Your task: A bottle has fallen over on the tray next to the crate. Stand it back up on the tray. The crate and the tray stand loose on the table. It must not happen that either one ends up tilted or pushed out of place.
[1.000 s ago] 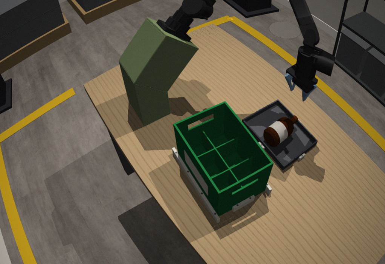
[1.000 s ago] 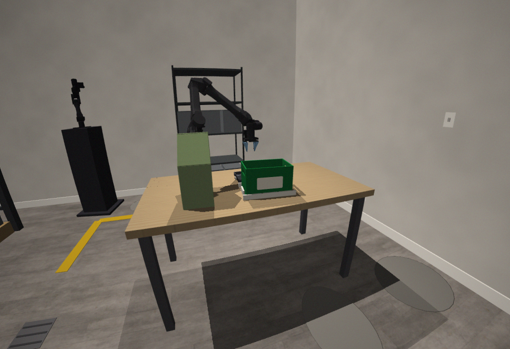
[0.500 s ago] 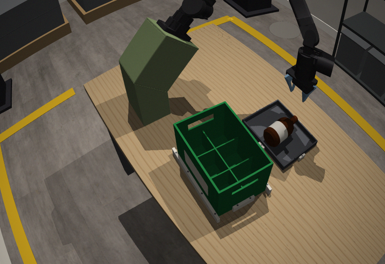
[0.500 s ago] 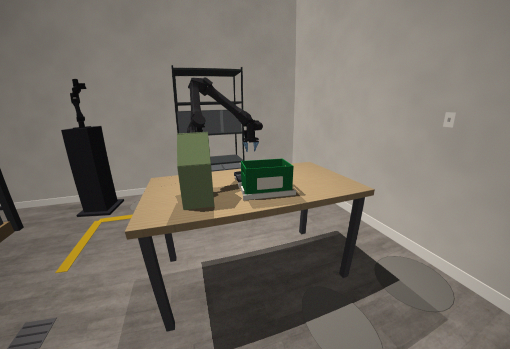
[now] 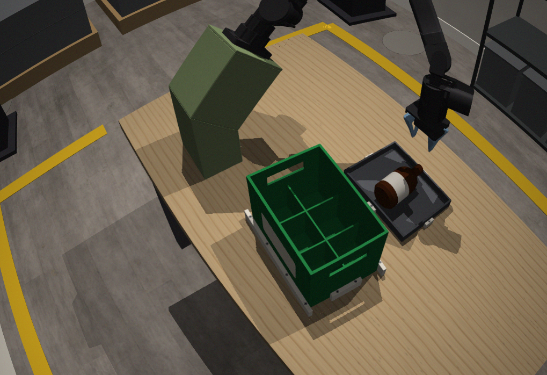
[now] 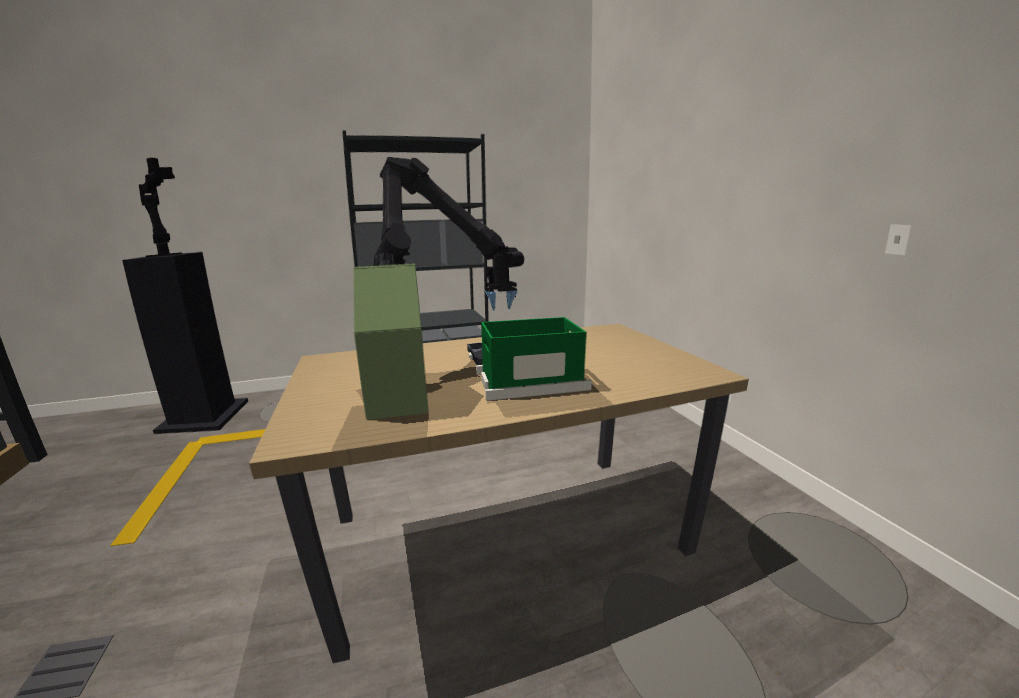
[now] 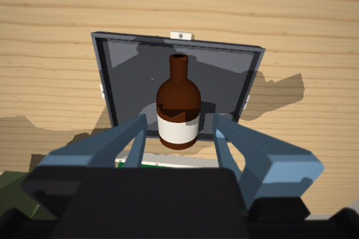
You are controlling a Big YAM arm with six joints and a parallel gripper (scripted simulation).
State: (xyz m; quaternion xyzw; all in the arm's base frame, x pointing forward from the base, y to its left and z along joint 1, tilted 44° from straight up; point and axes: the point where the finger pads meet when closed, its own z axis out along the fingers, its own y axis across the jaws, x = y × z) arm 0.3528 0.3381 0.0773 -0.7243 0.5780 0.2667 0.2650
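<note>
My gripper is now 120 mm above the brown bottle, 50 mm to the left of it and 10 mm short of it. The rest, counted from my hand: dark grey tray (150 mm below, 50 mm to the right); then green crate (330 mm to the right, 80 mm below, 40 mm ahead).
</note>
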